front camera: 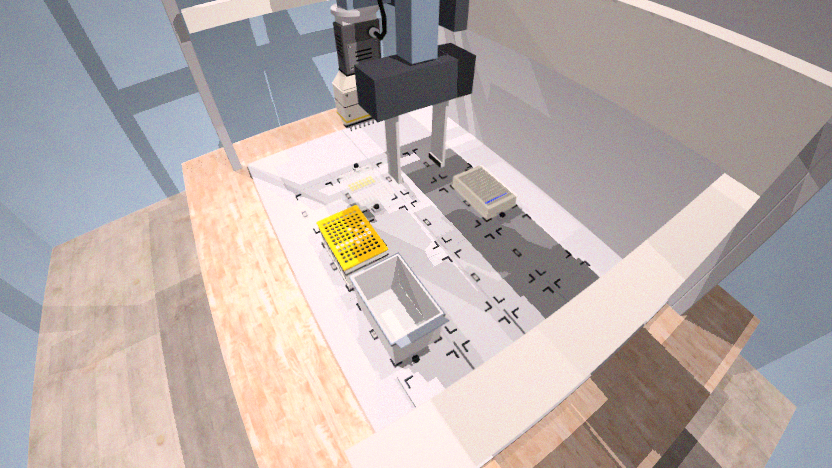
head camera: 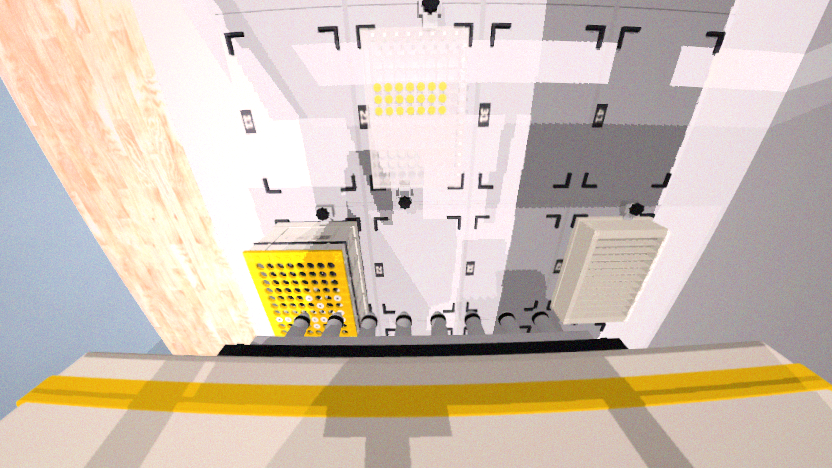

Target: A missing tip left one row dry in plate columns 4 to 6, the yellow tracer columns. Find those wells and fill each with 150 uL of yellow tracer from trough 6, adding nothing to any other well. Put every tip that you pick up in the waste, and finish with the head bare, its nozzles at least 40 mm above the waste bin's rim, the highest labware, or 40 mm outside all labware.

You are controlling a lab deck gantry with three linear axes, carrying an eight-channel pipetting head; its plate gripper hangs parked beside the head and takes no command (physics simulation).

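The clear well plate (front camera: 372, 189) (head camera: 416, 133) has yellow wells in three lines across the head view; the right-end well of each line shows no yellow. The yellow tip rack (front camera: 352, 237) (head camera: 299, 288) has many dark empty holes and scattered pale tips; nozzles hide its lower part in the head view. The beige trough reservoir (front camera: 484, 190) (head camera: 619, 267) shows one blue trough; trough 6's liquid cannot be made out. The grey waste bin (front camera: 421, 346) stands in front of the rack. The head's nozzles (front camera: 361, 125) (head camera: 421, 320) look bare, high above the deck. My parked gripper (front camera: 417, 172) is open and empty.
Black clamp knobs (front camera: 376, 206) (head camera: 404, 201) stand beside the labware. A frame post (front camera: 212, 96) rises at the deck's left, and a pale front beam (front camera: 552, 331) crosses the near side. A grey wall (front camera: 581, 133) bounds the right side.
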